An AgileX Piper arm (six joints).
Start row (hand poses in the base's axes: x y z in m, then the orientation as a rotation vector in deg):
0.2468, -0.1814, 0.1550, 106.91, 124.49, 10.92
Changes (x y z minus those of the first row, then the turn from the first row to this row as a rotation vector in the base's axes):
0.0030, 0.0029, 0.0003, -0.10, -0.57, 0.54
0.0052, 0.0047, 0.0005, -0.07, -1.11, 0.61
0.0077, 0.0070, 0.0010, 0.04, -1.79, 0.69
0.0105, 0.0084, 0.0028, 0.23, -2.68, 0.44
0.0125, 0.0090, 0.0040, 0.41, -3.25, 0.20
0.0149, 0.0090, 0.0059, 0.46, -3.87, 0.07
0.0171, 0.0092, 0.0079, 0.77, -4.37, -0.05
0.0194, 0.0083, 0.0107, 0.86, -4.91, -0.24
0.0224, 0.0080, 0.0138, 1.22, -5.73, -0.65
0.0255, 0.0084, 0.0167, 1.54, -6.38, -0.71
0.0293, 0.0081, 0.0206, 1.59, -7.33, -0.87
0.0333, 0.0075, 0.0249, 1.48, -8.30, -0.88
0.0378, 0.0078, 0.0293, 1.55, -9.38, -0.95
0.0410, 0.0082, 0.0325, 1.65, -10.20, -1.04
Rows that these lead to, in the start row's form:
0.2498, -0.1785, 0.1553, 106.01, 124.61, 11.42
0.2520, -0.1767, 0.1555, 105.69, 124.33, 11.95
0.2545, -0.1744, 0.1560, 105.32, 123.99, 12.69
0.2573, -0.1730, 0.1578, 105.24, 123.21, 13.63
0.2593, -0.1724, 0.1590, 105.30, 122.65, 14.28
0.2617, -0.1724, 0.1609, 105.15, 122.12, 14.85
0.2639, -0.1722, 0.1629, 105.18, 121.76, 15.60
0.2662, -0.1731, 0.1657, 105.15, 121.24, 16.13
0.2692, -0.1734, 0.1688, 105.34, 120.39, 17.15
0.2723, -0.1730, 0.1717, 105.23, 119.98, 18.05
0.2761, -0.1733, 0.1756, 104.92, 119.19, 18.87
0.2801, -0.1739, 0.1799, 104.37, 118.49, 19.55
0.2846, -0.1736, 0.1843, 103.90, 117.71, 20.51
0.2878, -0.1732, 0.1875, 103.61, 117.08, 21.28

